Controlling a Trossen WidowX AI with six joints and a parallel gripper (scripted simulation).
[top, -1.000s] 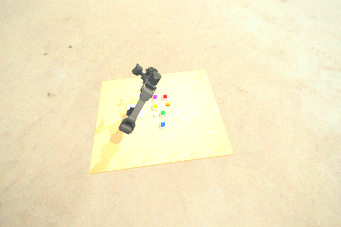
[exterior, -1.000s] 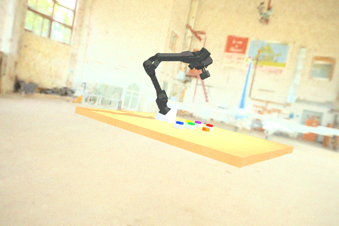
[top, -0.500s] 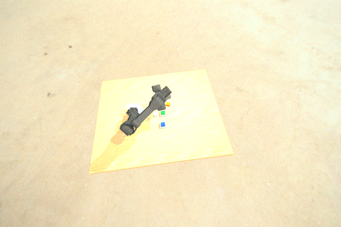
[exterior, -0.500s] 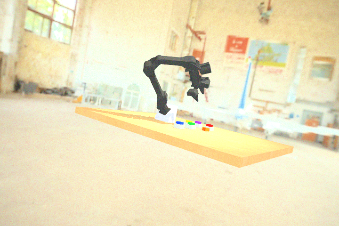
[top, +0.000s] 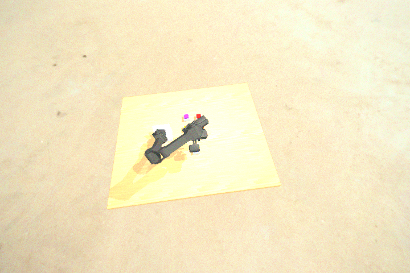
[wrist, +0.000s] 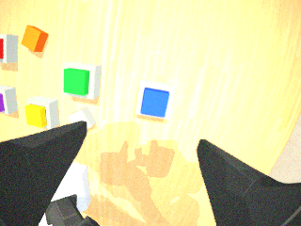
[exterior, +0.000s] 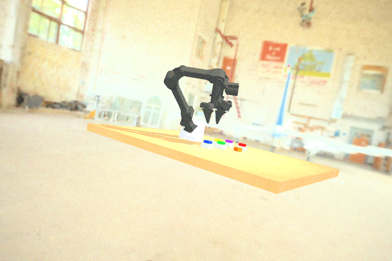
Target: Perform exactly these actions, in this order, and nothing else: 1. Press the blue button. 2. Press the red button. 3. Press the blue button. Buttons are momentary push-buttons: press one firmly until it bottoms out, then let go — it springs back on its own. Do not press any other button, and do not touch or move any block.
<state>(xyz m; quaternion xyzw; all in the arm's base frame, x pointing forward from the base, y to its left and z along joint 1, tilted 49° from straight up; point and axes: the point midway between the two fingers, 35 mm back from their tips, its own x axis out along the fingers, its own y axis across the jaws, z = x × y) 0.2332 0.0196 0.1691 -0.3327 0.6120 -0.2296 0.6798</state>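
My gripper tip is now 1 cm to the left of the blue button and 9 cm above it. Round my gripper tip: green button: 10 cm to the left, 9 cm below; red button: 2 cm ahead, 27 cm to the left, 9 cm below; yellow button: 7 cm behind, 17 cm to the left, 9 cm below.
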